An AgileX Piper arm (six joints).
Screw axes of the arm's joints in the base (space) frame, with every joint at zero. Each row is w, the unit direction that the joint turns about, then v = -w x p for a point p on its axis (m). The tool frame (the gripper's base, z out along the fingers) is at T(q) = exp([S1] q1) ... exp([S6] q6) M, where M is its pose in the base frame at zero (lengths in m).
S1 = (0, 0, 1, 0, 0, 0)
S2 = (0, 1, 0, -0.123, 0, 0)
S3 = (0, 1, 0, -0.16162, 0, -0.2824)
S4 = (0.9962, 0, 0.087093, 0, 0.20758, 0)
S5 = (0, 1, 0, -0.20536, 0, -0.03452)
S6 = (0.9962, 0, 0.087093, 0, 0.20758, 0)
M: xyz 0.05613 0 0.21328 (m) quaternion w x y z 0.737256 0 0.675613 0
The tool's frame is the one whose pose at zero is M.
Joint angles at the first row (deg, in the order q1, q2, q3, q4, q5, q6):
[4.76 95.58 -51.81 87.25 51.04 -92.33]
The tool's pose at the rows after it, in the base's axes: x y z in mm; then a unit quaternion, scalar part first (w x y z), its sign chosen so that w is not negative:
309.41, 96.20, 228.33, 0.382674, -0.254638, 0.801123, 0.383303
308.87, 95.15, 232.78, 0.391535, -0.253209, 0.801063, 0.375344
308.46, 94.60, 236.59, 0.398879, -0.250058, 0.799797, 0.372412
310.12, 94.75, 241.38, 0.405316, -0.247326, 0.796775, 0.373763
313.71, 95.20, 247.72, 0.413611, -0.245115, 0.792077, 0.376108
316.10, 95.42, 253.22, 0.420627, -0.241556, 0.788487, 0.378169
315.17, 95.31, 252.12, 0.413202, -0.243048, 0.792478, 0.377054
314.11, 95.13, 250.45, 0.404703, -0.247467, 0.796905, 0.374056
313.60, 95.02, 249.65, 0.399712, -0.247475, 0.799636, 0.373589
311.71, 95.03, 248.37, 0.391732, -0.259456, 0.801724, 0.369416
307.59, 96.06, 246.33, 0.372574, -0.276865, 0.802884, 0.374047
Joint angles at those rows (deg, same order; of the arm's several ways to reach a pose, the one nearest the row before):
[4.76 94.42 -51.81 87.61 50.56 -92.23]
[4.76 93.52 -51.81 87.75 49.57 -92.23]
[4.76 92.84 -51.81 88.23 49.06 -92.23]
[4.76 92.60 -52.47 88.61 49.06 -91.85]
[4.76 92.60 -53.72 89.03 49.19 -91.35]
[4.76 92.46 -54.63 89.48 49.20 -90.84]
[4.76 92.42 -54.63 88.18 49.20 -89.71]
[4.76 92.42 -54.63 86.52 49.20 -88.68]
[4.76 92.42 -54.63 85.73 49.20 -87.90]
[4.76 92.33 -54.63 83.75 49.57 -87.43]
[4.76 92.33 -54.63 80.76 51.43 -86.07]

